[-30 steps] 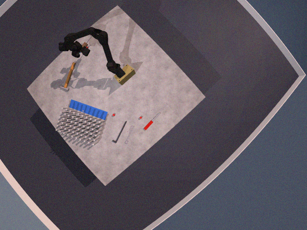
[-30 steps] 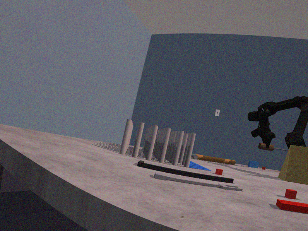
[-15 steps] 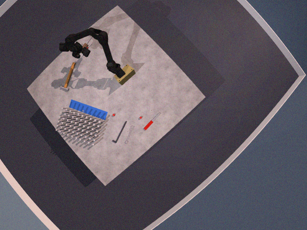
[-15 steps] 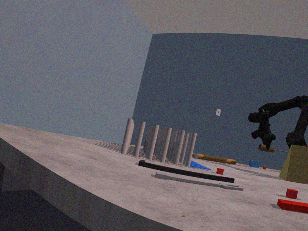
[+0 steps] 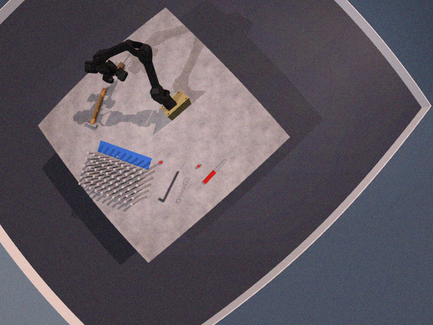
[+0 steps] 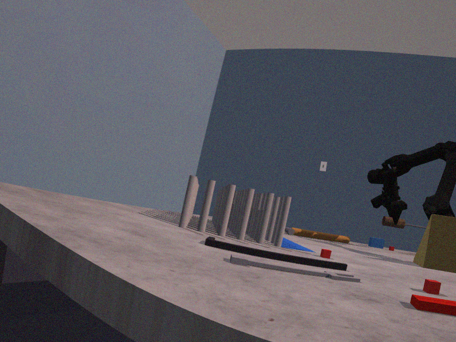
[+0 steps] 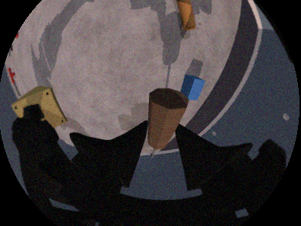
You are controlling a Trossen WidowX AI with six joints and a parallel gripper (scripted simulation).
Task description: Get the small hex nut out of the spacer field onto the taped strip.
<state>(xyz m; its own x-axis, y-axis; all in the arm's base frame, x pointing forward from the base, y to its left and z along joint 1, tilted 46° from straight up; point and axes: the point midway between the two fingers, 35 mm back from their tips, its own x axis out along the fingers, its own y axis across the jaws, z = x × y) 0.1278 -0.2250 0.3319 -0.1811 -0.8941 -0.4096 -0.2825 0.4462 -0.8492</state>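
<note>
My gripper tip is 100 mm past the hook tool and 30 mm to the left of it. Also, from my gripper tip: grey wrench 160 mm ahead, 860 mm to the left, 110 mm below; blue taped strip 330 mm ahead, 430 mm to the left, 110 mm below; blue cube 50 mm ahead, 100 mm to the right, 90 mm below.
</note>
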